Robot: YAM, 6 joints.
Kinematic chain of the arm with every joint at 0, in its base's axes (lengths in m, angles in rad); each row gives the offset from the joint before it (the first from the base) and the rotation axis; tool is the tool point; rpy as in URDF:
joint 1: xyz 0 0 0.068 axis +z
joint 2: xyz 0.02 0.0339 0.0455 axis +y
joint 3: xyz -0.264 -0.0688 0 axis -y
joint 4: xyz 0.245 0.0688 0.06 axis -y
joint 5: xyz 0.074 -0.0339 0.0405 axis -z
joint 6: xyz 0.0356 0 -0.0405 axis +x
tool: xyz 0 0 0 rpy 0 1.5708 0
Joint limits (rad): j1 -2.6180..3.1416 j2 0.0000..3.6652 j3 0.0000..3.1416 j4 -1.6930..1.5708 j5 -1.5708..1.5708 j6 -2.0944..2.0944
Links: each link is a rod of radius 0.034 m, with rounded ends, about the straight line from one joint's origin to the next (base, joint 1, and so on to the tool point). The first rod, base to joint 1, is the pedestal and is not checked.
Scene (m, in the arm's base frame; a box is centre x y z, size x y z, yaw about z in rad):
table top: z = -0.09
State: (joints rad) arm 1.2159 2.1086 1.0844 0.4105 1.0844 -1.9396
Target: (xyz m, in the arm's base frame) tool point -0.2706 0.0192 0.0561
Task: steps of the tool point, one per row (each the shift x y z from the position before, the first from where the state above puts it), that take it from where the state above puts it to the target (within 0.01 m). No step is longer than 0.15 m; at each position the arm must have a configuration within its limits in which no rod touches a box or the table.
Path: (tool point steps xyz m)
1: -0.1101 0.0158 -0.0082
2: -0.1055 -0.0157 -0.0081
3: -0.0922 -0.0435 -0.0081
4: -0.0719 -0.0651 -0.0078
5: -0.0471 -0.0789 -0.0075
6: -0.0205 -0.0841 -0.0072
7: 0.0054 -0.0809 -0.0069

